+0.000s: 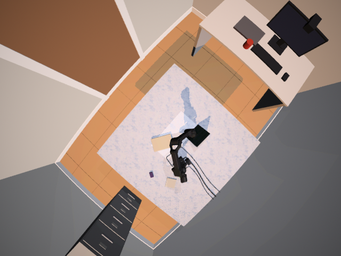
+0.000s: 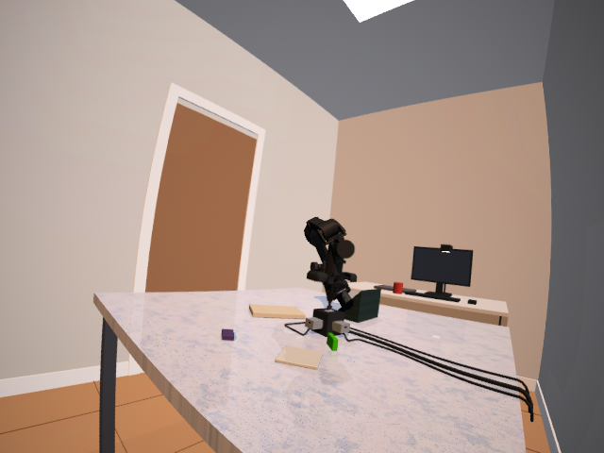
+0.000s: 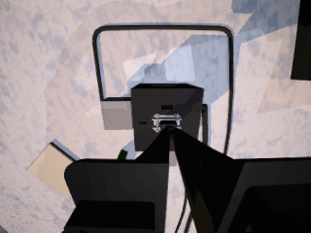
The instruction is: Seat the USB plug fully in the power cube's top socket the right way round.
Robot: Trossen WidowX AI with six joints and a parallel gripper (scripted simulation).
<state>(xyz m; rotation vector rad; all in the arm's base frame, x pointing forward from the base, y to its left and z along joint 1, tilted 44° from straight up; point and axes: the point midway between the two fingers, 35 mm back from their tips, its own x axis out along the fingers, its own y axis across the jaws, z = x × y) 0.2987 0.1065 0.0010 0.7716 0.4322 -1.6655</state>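
My gripper tip is now 20 mm above the dark USB plug. Also, from my gripper tip: metal-rimmed socket: 40 mm below; purple block: 310 mm ahead, 130 mm to the right, 100 mm below; green block: 110 mm ahead, 90 mm to the left, 90 mm below.
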